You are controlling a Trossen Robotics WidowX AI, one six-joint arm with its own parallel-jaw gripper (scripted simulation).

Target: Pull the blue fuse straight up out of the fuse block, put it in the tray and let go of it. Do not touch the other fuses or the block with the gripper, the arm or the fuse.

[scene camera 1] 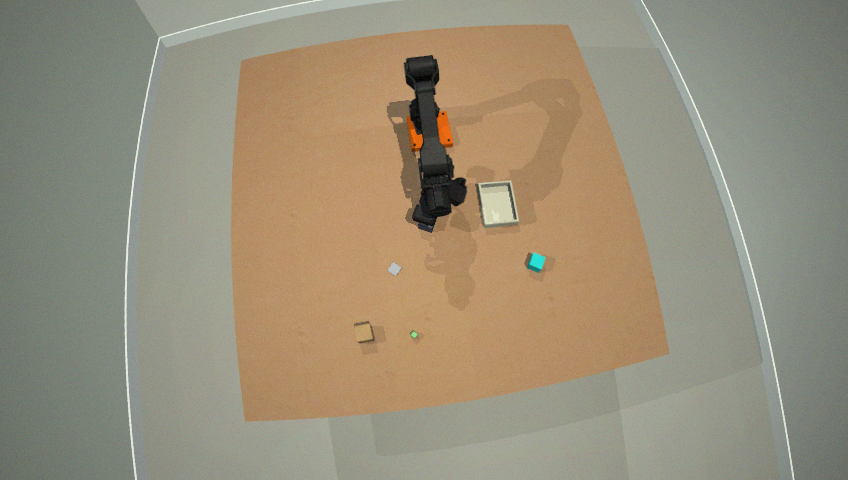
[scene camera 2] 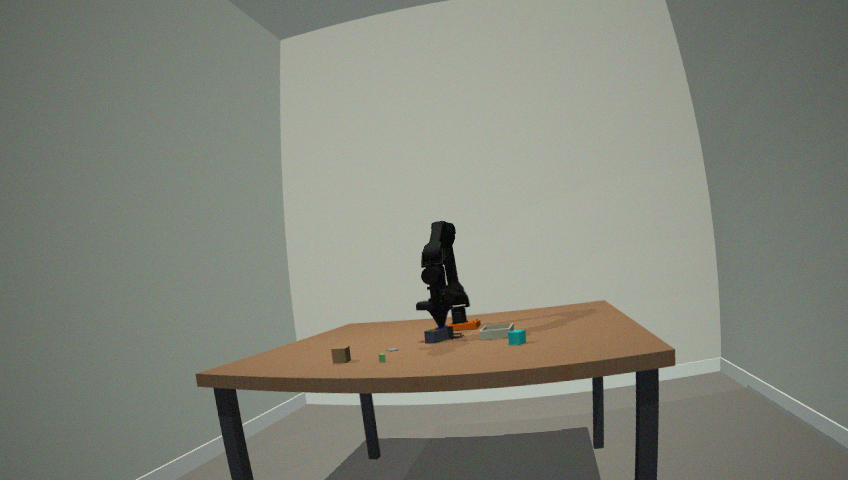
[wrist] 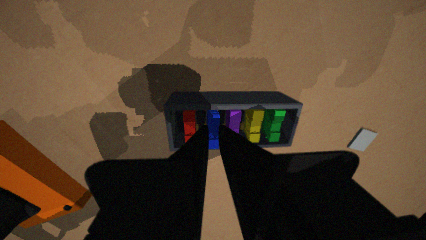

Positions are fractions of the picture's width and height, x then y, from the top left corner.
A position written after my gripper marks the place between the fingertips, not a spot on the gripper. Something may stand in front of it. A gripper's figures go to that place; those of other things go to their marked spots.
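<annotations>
A tray (scene camera 1: 0.59, 0.42) is here in the scene, 147 cm from the lens. My own gripper (scene camera 1: 0.51, 0.42) is 141 cm from the lens.
</annotations>
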